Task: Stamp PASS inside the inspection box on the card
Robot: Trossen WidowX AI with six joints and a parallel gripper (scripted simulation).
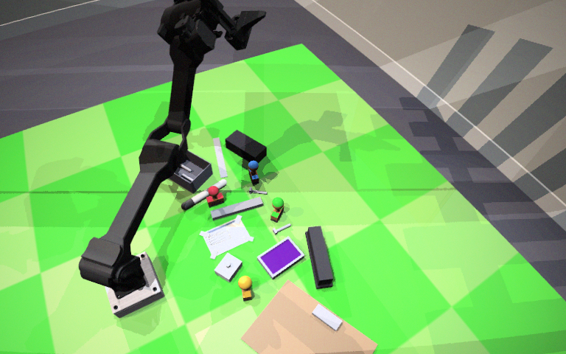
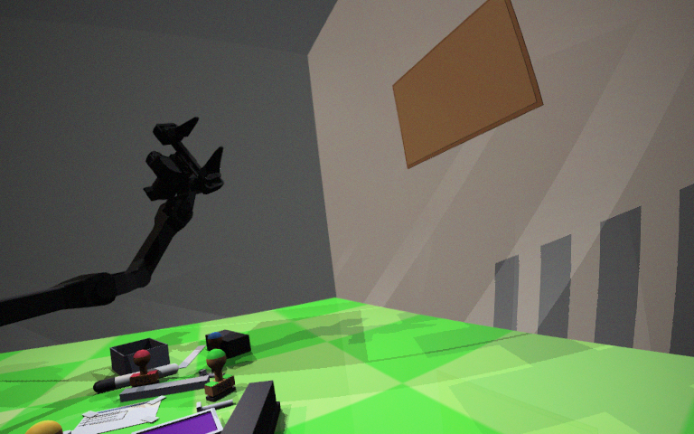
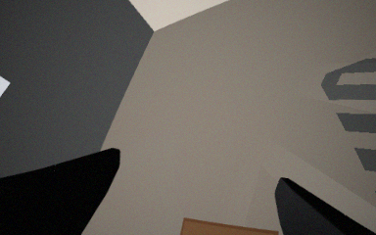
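The green-knobbed PASS stamp lies 45 cm below my gripper tip, 15 cm to the right of it and 3 cm behind it. The rest, counted from my gripper tip: red stamp: 45 cm below, 14 cm behind, 4 cm to the right; then grey bar: 46 cm below, 11 cm behind, 8 cm to the right; then blue stamp: 45 cm below, 2 cm to the right, 2 cm behind.
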